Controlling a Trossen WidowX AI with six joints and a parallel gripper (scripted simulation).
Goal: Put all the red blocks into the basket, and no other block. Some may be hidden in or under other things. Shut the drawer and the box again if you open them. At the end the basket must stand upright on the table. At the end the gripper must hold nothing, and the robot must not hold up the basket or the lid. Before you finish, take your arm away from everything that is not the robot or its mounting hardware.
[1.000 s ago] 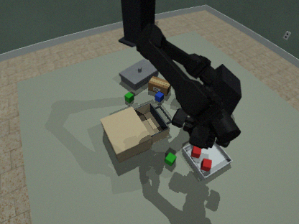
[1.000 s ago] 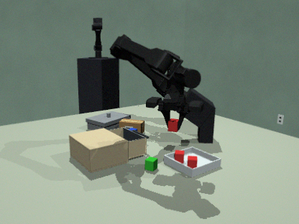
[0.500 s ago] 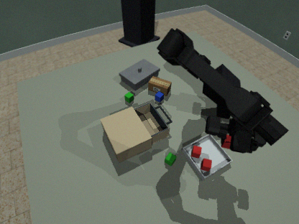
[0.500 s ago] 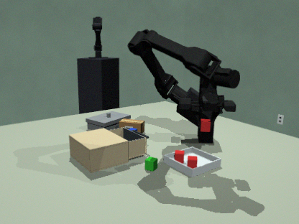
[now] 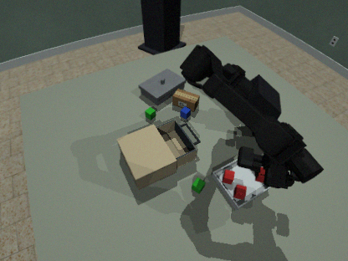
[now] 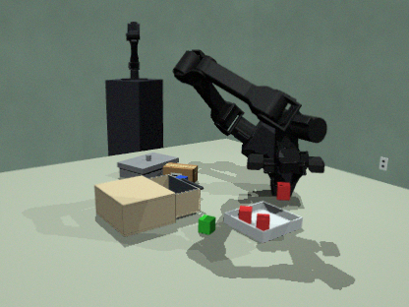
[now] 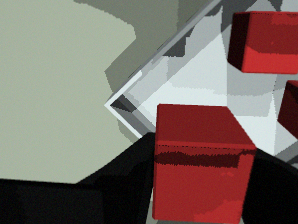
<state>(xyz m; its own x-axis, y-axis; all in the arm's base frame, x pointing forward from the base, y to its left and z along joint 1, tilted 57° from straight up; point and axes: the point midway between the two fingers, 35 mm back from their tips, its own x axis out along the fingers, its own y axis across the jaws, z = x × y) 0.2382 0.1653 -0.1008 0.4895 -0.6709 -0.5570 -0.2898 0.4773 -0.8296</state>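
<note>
Now: the shallow tray 110 mm below my hand, 50 mm to the right of it and 10 mm ahead of it. From my hand the other things lie so: blue block 380 mm to the right, 140 mm behind, 100 mm below; brown box 420 mm to the right, 200 mm behind, 90 mm below; tan drawer cabinet 350 mm to the right, 100 mm ahead, 80 mm below.
</note>
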